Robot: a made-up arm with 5 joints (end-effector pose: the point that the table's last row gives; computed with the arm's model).
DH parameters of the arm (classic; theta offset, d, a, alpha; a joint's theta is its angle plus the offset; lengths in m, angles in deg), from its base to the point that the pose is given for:
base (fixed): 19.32 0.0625 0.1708 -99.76
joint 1: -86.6 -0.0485 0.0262 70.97
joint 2: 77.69 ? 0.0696 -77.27
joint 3: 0 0.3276 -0.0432 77.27
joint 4: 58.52 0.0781 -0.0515 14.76
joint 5: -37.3 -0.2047 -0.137 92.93
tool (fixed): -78.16 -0.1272 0 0
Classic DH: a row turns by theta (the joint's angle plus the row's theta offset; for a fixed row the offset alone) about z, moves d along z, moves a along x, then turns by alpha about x.
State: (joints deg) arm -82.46 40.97 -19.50 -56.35 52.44
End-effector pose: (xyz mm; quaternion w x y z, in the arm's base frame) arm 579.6 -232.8 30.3 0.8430 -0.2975 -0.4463 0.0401
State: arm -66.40 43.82 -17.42 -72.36 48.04
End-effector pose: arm 586.6 -252.6 -98.5 0.9095 -0.2085 -0.3259 0.1517
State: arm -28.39 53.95 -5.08 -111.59 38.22
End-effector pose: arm 376.5 -327.8 -323.9 0.9785 0.0658 -0.0516 0.1885
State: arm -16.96 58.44 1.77 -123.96 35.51
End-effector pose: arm 287.6 -352.7 -327.0 0.9799 0.1330 -0.0081 0.1485
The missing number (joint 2, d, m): 0.0249
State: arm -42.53 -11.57 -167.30 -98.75 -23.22
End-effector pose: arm 214.3 214.0 -377.3 0.0022 0.1698 -0.6048 -0.7781
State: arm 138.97 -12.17 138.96 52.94 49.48
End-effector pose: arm 201.7 193.8 59.6 0.9242 0.2692 -0.1888 0.1940
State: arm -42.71 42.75 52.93 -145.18 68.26
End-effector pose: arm 456.3 -260.1 -290.0 0.8423 0.1835 -0.5012 -0.0758
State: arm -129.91 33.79 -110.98 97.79 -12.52
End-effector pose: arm 207.6 99.2 176.5 0.1210 0.5315 0.7982 0.2563
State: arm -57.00 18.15 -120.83 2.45 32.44
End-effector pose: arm 450.4 298.6 32.9 0.3155 -0.5134 -0.5205 0.6049
